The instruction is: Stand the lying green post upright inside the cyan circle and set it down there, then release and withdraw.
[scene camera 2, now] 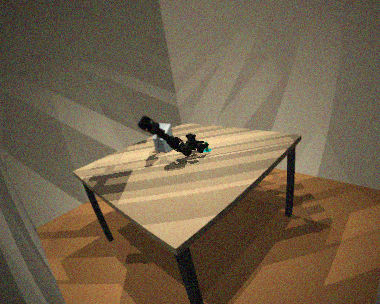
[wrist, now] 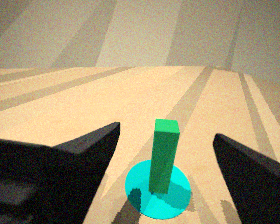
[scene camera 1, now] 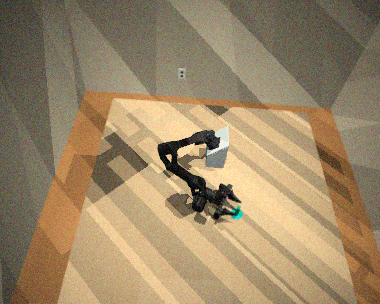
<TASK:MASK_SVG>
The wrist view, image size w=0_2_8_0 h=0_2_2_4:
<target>gripper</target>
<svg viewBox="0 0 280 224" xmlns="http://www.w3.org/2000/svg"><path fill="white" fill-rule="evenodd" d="M216 133L213 141L215 159L241 223L280 224L280 163L221 133ZM120 122L113 122L52 147L0 139L0 224L83 224L92 200L116 150L120 136Z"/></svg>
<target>green post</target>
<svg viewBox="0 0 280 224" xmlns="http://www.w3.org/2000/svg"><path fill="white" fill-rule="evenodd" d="M155 119L148 192L167 194L180 131L177 120Z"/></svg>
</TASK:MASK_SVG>
